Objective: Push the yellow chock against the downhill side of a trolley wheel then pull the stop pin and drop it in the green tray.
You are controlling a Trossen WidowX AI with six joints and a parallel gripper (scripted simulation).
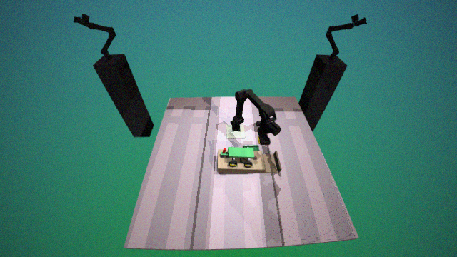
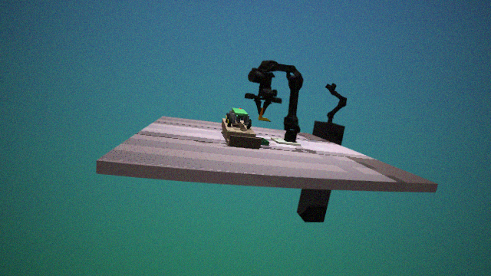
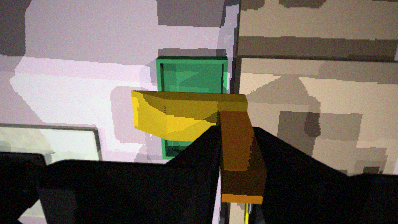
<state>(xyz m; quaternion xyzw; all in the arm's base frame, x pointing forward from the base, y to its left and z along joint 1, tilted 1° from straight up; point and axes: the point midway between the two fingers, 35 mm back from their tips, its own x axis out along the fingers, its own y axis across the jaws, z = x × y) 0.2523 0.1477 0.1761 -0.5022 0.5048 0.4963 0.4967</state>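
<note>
My gripper tip is 20 mm past the yellow chock and 10 mm above it. The rest, counted from my gripper tip: green-topped trolley (150 mm to the right, 90 mm ahead, 40 mm below); then raised end wall (130 mm below, 120 mm to the left, 90 mm ahead); then tan ramp (140 mm to the right, 110 mm below, 90 mm ahead).
</note>
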